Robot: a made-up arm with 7 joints.
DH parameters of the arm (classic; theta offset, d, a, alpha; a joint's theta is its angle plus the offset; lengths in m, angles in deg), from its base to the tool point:
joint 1: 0 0.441 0 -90
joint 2: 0 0 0 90
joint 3: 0 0.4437 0.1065 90
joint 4: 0 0 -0.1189 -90
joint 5: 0 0.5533 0 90
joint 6: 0 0 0.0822 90
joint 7: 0 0 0 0
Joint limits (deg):
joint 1: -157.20..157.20
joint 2: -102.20..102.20
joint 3: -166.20..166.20
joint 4: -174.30..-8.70
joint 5: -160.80..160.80
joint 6: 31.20..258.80
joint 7: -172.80..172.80
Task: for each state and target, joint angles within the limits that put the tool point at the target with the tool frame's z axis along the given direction. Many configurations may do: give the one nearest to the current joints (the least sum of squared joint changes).
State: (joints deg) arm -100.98 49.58 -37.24 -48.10 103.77 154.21 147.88
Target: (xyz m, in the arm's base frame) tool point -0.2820 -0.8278 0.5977 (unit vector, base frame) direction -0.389 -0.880 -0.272
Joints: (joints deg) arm -72.72 43.43 -47.43 -79.63 142.11 170.89 147.88
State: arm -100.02 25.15 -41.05 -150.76 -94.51 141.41 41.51
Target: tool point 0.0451 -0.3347 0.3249 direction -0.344 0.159 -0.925
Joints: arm -74.47 -1.78 -18.18 -174.10 -53.79 153.49 41.51
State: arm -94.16 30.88 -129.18 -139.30 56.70 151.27 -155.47
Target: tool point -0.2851 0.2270 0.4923 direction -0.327 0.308 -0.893
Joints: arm -81.03 31.83 -123.42 -168.96 80.81 162.75 -155.47
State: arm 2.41 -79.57 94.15 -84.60 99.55 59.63 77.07
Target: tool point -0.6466 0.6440 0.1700 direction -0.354 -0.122 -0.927
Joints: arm 5.75 -99.05 105.10 -84.59 119.95 100.82 77.07
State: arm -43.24 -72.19 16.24 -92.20 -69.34 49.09 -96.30
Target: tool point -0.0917 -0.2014 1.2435 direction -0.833 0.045 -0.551
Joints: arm -52.03 -53.64 -11.43 -105.19 -85.98 50.43 -96.30
